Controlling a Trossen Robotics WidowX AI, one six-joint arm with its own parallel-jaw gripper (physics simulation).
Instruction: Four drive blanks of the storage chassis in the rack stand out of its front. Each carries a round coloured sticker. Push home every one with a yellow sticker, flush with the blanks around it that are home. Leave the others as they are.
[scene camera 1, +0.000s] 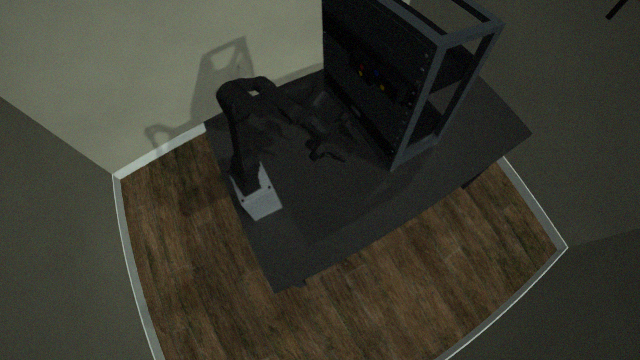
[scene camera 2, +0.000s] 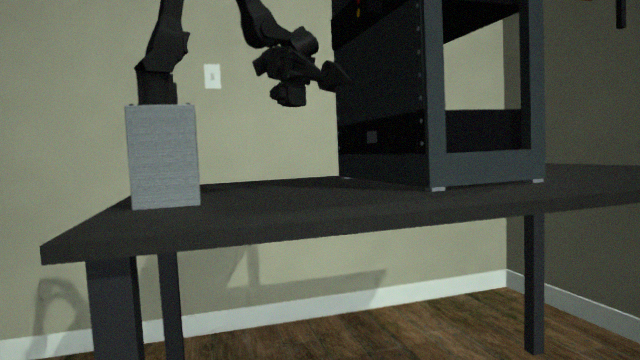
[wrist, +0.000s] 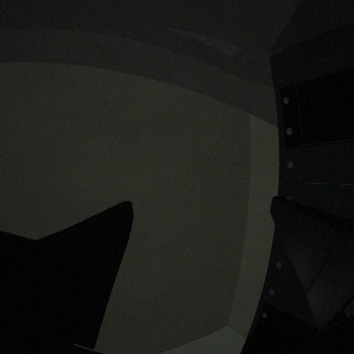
Scene:
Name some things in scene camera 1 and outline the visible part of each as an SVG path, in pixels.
A rack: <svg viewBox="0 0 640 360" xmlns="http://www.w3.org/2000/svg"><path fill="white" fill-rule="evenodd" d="M324 90L331 96L331 99L342 112L349 114L348 119L390 172L440 141L506 23L474 0L452 1L483 23L449 34L402 0L322 0ZM461 80L442 116L427 100L428 95ZM483 37L474 55L461 45Z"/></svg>

